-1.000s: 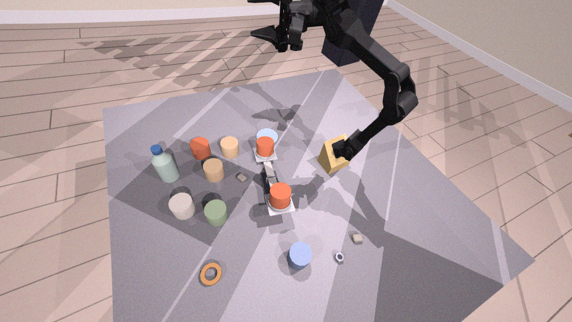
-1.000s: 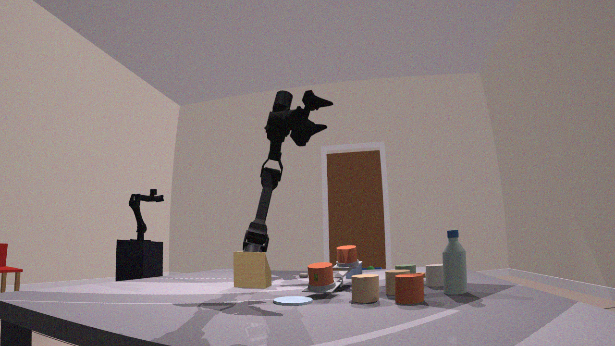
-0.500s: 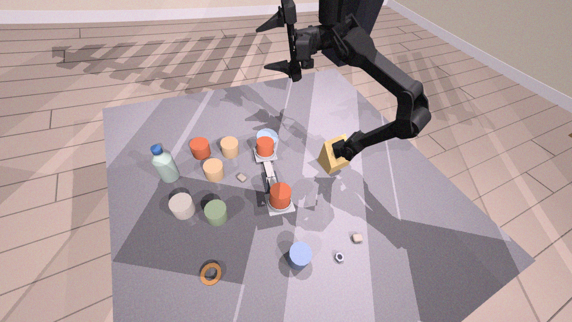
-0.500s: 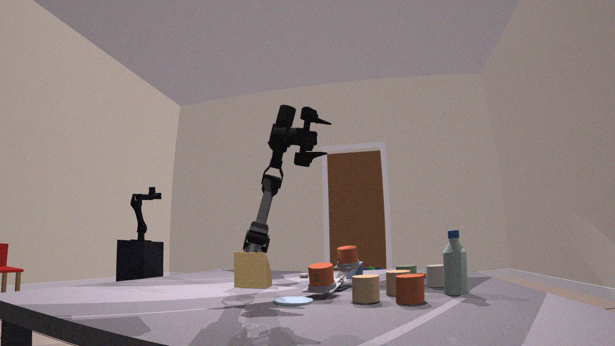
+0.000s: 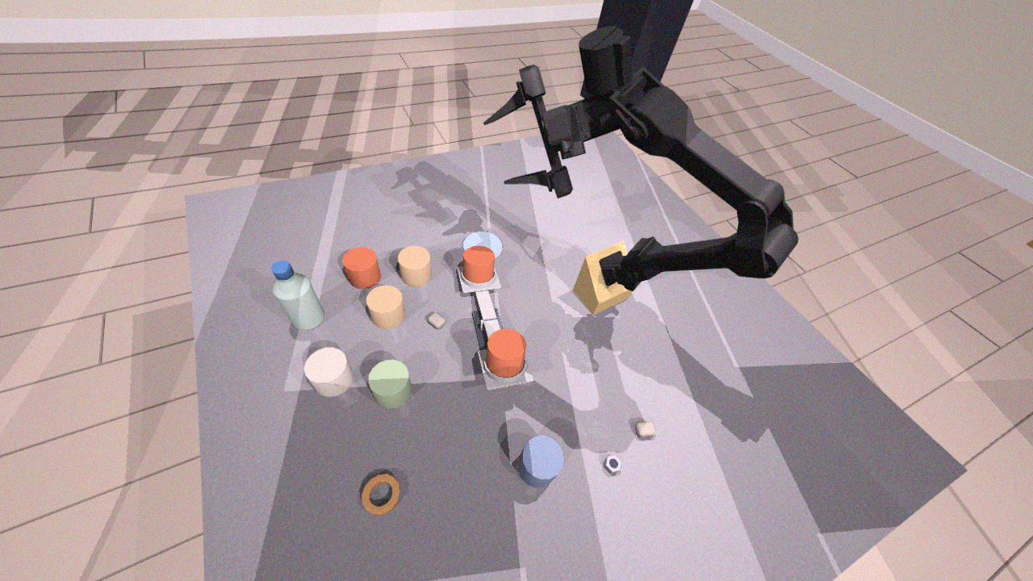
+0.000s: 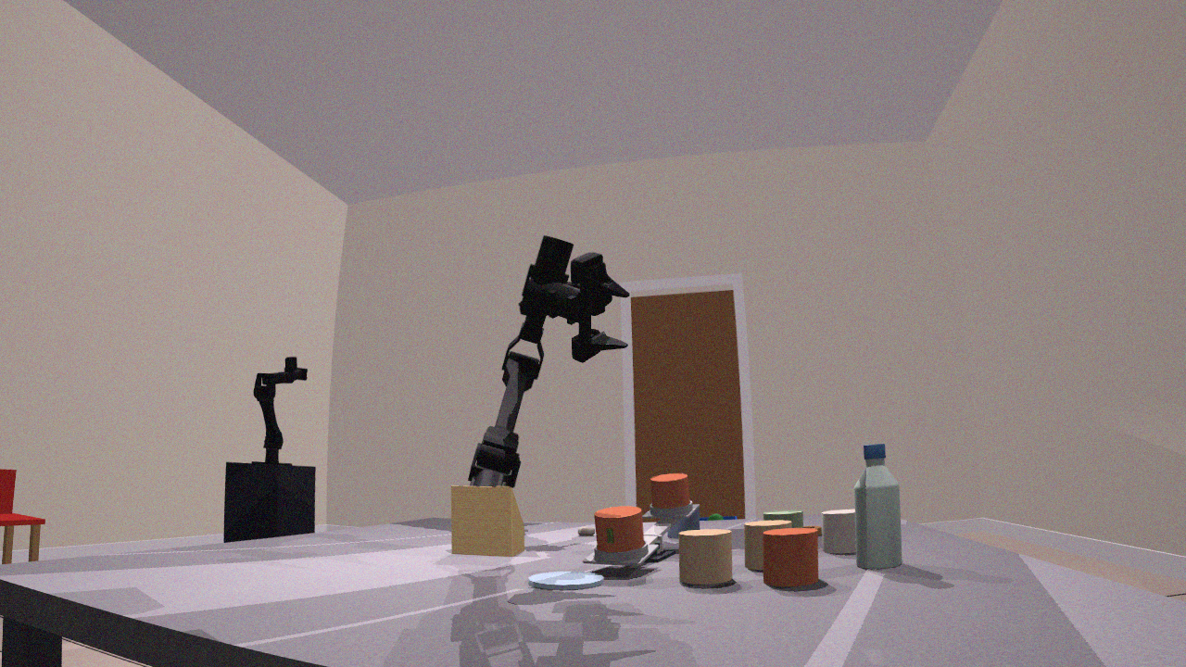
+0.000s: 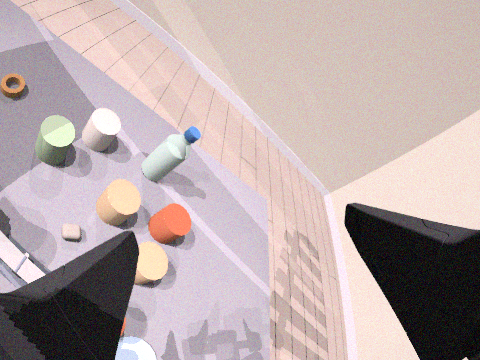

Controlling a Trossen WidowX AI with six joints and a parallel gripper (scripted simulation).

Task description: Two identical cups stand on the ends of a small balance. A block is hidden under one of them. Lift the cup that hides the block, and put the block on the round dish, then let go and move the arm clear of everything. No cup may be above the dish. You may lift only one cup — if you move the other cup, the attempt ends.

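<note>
Right now the teal block is 10 mm behind my gripper tip, 50 mm to the right of it and 350 mm below it. Round my gripper tip: bottle 350 mm ahead, 130 mm to the right, 280 mm below; then round pale blue dish 80 mm behind, 140 mm to the right, 390 mm below; then balance 30 mm ahead, 80 mm to the left, 360 mm below.
</note>
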